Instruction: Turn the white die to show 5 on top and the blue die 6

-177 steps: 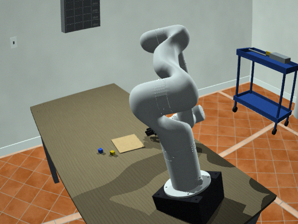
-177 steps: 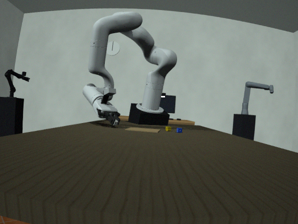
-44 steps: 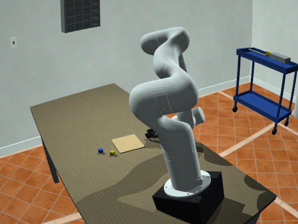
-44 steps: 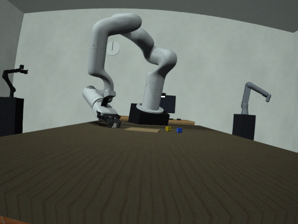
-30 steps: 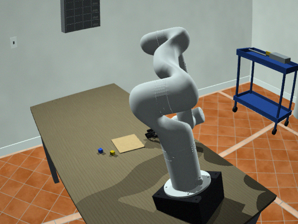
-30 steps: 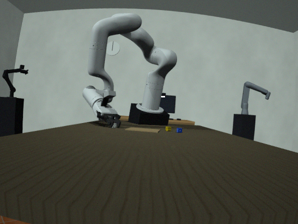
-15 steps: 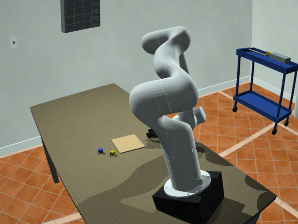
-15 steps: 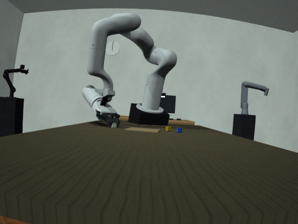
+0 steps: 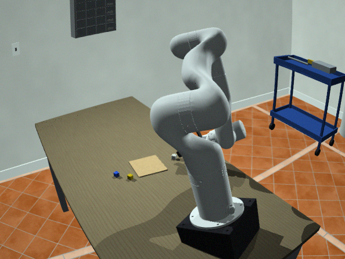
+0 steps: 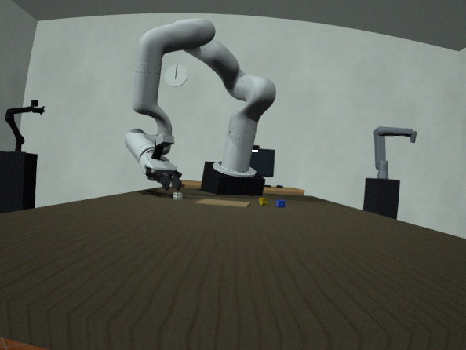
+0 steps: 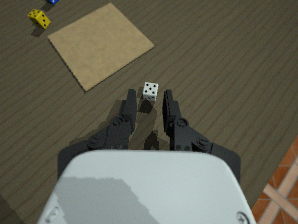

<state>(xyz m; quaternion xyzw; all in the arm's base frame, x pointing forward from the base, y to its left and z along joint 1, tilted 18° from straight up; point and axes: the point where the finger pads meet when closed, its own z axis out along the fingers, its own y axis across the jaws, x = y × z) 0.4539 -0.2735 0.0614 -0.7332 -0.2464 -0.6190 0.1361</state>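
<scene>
Right now the white die is 40 mm below my hand, 30 mm ahead of it and 20 mm to the left of it. Round my hand: tan mat (160 mm to the left, 70 mm ahead, 40 mm below); then yellow die (280 mm to the left, 40 mm below, 40 mm ahead); then blue die (320 mm to the left, 100 mm ahead, 40 mm below).
</scene>
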